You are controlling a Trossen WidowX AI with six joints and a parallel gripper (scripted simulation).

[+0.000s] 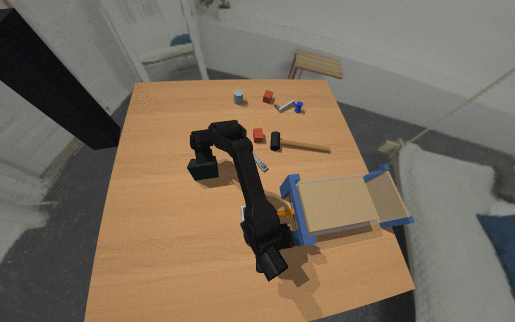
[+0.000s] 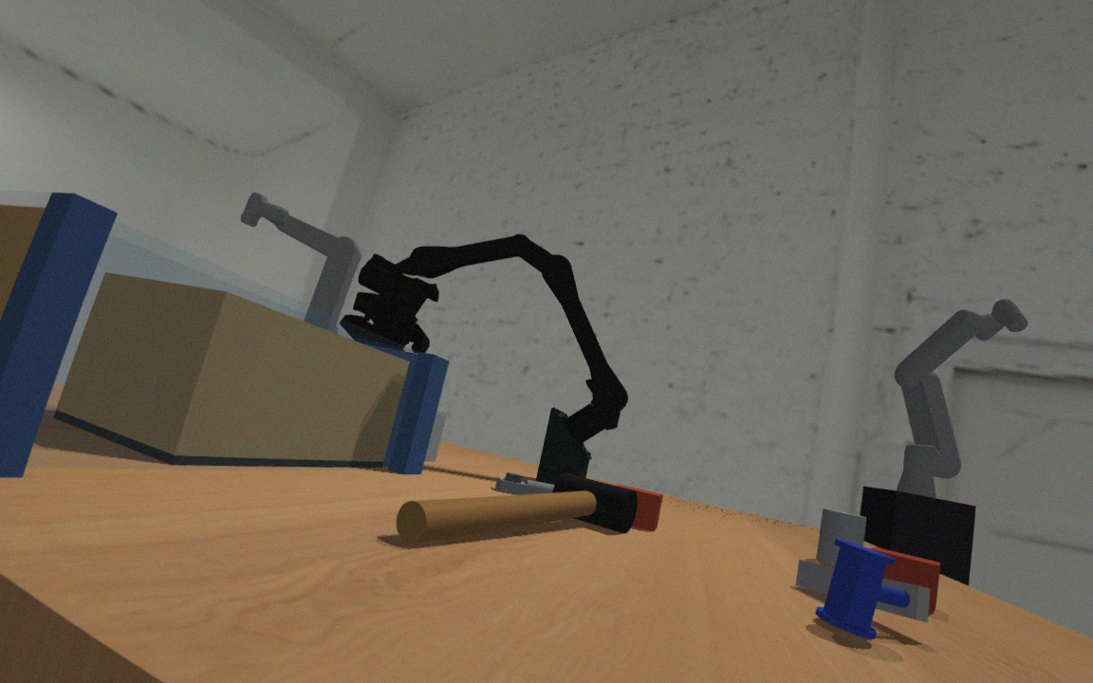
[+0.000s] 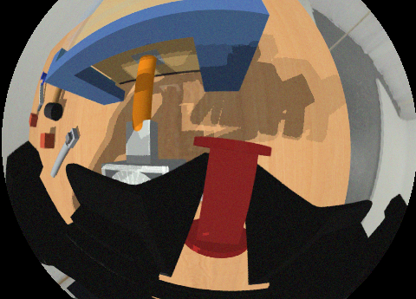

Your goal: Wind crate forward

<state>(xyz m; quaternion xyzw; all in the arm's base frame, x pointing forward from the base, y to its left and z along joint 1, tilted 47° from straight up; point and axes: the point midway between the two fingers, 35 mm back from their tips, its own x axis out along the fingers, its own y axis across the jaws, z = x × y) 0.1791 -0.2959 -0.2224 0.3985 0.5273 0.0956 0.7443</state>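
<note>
Now: gripper tip 3 cm past the red-knobbed winch handle, 4 cm to the right of it and 2 cm above it. The rest, counted from my gripper tip: winch 6 cm behind, 10 cm to the left, 10 cm below; red knob 2 cm behind, 1 cm above; blue steel frame 12 cm ahead, 9 cm to the left, 2 cm below.
</note>
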